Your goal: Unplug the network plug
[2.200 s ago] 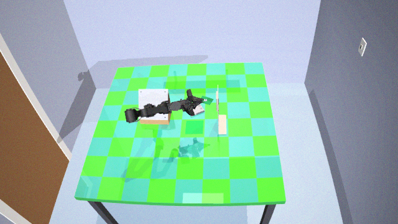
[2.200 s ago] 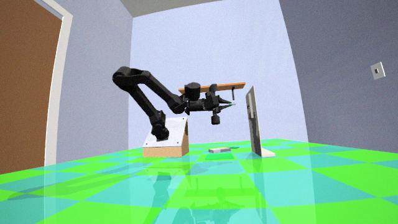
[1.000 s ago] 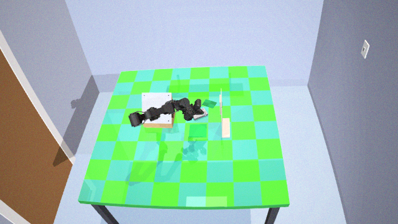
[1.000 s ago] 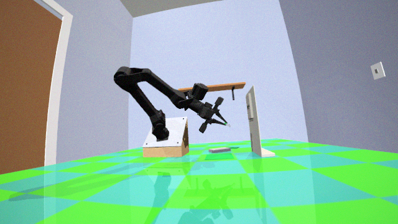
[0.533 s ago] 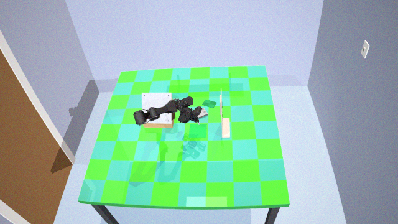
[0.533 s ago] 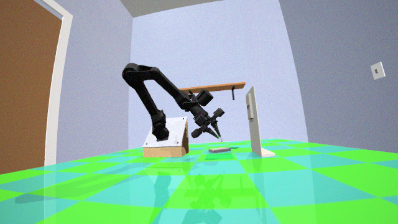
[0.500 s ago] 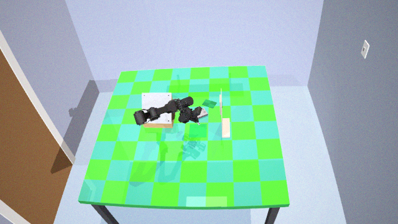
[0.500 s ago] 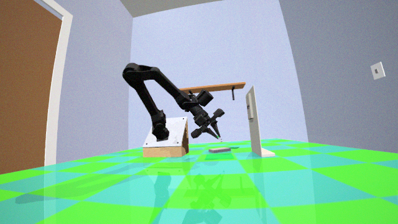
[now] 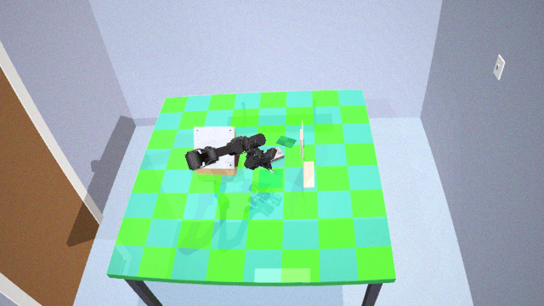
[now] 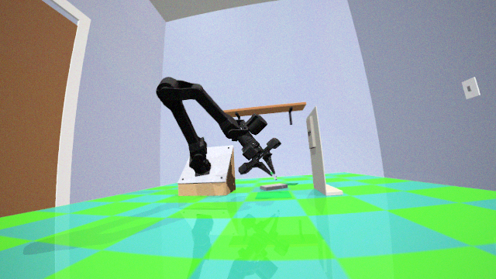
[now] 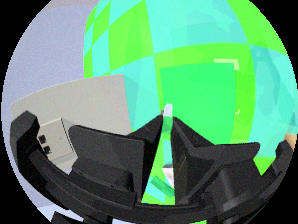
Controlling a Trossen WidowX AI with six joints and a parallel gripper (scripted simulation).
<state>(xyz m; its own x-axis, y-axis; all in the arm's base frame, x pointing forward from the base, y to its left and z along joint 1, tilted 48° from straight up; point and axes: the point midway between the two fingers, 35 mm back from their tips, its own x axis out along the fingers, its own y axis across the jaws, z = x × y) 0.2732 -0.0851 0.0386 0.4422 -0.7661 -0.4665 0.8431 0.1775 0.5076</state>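
Now: the marked dark-green square 1 cm behind my gripper tip and 7 cm below it. The rest, counted from my gripper tip: upright white panel (17 cm ahead, 1 cm to the left, 6 cm above); flat pale plate (1 cm ahead, 15 cm to the left, 6 cm below); grey network plug (right at my gripper tip).
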